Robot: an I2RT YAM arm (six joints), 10 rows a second.
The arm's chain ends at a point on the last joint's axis. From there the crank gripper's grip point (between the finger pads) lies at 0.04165 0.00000 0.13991 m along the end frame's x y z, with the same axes.
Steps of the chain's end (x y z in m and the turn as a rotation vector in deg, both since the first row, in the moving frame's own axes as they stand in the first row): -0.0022 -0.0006 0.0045 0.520 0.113 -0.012; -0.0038 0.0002 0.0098 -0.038 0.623 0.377; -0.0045 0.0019 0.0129 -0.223 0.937 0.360; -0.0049 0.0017 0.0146 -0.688 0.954 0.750; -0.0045 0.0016 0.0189 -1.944 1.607 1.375; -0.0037 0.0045 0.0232 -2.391 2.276 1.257; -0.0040 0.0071 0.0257 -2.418 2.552 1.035
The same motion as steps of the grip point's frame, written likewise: -0.0019 -0.0019 0.0044 0.520 0.113 -0.012; -0.0023 0.0006 0.0093 -0.038 0.623 0.377; -0.0022 0.0027 0.0122 -0.223 0.937 0.360; -0.0026 0.0039 0.0139 -0.688 0.954 0.750; -0.0007 0.0074 0.0176 -1.944 1.607 1.375; 0.0017 0.0113 0.0213 -2.391 2.276 1.257; 0.0021 0.0138 0.0236 -2.418 2.552 1.035
